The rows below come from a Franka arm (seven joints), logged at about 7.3 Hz.
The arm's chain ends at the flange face. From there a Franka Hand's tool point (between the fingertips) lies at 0.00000 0.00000 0.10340 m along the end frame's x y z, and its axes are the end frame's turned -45 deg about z.
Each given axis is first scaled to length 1.
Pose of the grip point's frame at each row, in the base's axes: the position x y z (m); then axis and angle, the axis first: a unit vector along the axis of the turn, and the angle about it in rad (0 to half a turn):
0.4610, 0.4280, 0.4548, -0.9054, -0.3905, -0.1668, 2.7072
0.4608, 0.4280, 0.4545, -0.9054, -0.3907, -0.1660, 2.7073
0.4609, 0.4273, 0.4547, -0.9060, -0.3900, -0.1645, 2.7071
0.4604, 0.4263, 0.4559, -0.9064, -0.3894, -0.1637, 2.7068
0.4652, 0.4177, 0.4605, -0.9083, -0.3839, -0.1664, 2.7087
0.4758, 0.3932, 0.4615, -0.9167, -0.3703, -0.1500, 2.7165
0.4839, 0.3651, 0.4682, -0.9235, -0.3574, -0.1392, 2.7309
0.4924, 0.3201, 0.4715, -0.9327, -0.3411, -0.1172, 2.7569
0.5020, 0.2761, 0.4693, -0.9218, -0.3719, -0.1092, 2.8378
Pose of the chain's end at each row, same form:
0.4482, 0.3758, 0.5431, -0.9974, -0.0145, -0.0705, 2.6126
0.4482, 0.3758, 0.5429, -0.9975, -0.0146, -0.0697, 2.6133
0.4485, 0.3752, 0.5432, -0.9976, -0.0138, -0.0683, 2.6143
0.4481, 0.3743, 0.5444, -0.9976, -0.0130, -0.0675, 2.6146
0.4520, 0.3657, 0.5489, -0.9975, -0.0072, -0.0704, 2.6143
0.4644, 0.3431, 0.5513, -0.9984, 0.0088, -0.0565, 2.6342
0.4732, 0.3171, 0.5592, -0.9985, 0.0234, -0.0493, 2.6558
0.4839, 0.2759, 0.5646, -0.9985, 0.0421, -0.0340, 2.6967
0.4932, 0.2394, 0.5656, -0.9991, 0.0092, -0.0425, 2.7774

